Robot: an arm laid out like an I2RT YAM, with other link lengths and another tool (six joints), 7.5 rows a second.
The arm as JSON. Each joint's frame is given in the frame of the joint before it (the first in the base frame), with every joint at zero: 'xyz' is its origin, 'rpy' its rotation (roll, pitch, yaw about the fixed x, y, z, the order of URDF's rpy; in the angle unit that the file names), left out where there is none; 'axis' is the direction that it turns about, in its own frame. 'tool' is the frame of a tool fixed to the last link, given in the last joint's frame.
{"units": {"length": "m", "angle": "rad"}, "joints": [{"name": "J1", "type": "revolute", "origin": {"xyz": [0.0, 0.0, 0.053], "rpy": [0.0, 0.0, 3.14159]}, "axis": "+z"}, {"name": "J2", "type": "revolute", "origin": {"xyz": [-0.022, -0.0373, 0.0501], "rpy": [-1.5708, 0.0, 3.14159]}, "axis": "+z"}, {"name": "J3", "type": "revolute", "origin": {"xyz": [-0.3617, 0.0, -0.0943], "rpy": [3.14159, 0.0, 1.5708]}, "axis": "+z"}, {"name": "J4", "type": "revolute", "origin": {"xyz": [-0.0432, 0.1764, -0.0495]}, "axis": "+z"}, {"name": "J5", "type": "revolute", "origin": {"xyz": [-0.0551, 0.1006, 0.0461], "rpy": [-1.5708, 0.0, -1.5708]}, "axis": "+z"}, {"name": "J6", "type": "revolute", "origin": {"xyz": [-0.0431, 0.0, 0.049], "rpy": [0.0, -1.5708, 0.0]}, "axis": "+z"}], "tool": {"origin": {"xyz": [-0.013, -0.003, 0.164], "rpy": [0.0, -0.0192, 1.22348]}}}
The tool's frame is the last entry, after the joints.
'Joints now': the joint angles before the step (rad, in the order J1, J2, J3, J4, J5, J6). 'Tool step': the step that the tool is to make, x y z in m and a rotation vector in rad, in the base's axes. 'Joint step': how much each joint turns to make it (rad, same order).
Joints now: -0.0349 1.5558 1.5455 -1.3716 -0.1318 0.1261
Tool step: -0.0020 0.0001 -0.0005 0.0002 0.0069 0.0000
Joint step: 0.0002 0.0001 0.0002 -0.0070 0.0001 0.0002
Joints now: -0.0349 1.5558 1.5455 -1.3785 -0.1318 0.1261
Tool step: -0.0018 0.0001 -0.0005 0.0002 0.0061 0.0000
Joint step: 0.0002 0.0000 -0.0003 -0.0058 0.0000 0.0002
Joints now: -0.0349 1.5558 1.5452 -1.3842 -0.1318 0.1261
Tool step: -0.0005 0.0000 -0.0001 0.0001 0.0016 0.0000
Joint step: -0.0001 0.0000 0.0001 -0.0017 -0.0001 -0.0001
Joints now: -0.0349 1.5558 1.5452 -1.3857 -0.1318 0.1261
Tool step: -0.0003 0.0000 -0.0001 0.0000 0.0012 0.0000
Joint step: 0.0000 0.0002 0.0001 -0.0011 0.0000 0.0000
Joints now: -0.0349 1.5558 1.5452 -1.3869 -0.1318 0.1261
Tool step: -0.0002 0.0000 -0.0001 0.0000 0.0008 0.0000
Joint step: 0.0000 0.0001 -0.0002 -0.0006 0.0000 0.0000
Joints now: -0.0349 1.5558 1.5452 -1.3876 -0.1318 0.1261
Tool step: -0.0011 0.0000 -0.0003 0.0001 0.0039 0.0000
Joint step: -0.0001 0.0002 0.0001 -0.0038 0.0000 -0.0001
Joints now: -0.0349 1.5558 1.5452 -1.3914 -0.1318 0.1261
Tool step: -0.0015 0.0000 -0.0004 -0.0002 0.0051 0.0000
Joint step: 0.0001 0.0000 -0.0002 -0.0049 0.0004 0.0000
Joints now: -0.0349 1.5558 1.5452 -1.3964 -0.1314 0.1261
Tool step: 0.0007 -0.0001 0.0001 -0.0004 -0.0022 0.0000
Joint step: 0.0000 0.0001 -0.0002 0.0025 0.0003 -0.0001
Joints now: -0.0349 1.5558 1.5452 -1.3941 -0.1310 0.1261
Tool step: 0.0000 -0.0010 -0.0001 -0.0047 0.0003 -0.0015
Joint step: 0.0001 0.0001 0.0001 -0.0001 0.0049 0.0008
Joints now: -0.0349 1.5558 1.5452 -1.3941 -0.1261 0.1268
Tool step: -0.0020 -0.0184 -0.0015 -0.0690 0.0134 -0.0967
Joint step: 0.0001 0.0001 -0.0002 -0.0036 0.0844 0.0844
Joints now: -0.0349 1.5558 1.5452 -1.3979 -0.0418 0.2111
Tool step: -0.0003 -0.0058 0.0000 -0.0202 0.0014 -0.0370
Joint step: -0.0001 0.0001 0.0002 0.0001 0.0259 0.0331
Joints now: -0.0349 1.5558 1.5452 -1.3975 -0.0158 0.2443
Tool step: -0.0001 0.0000 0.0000 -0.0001 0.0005 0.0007
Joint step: -0.0001 0.0002 0.0003 -0.0007 0.0000 -0.0008
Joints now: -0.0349 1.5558 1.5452 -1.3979 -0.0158 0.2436
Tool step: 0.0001 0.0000 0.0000 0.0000 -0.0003 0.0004
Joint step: -0.0001 0.0000 -0.0001 0.0004 -0.0001 -0.0005
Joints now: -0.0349 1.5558 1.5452 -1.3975 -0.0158 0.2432
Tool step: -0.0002 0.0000 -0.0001 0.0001 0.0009 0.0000
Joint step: -0.0001 0.0002 0.0000 -0.0007 -0.0001 -0.0001
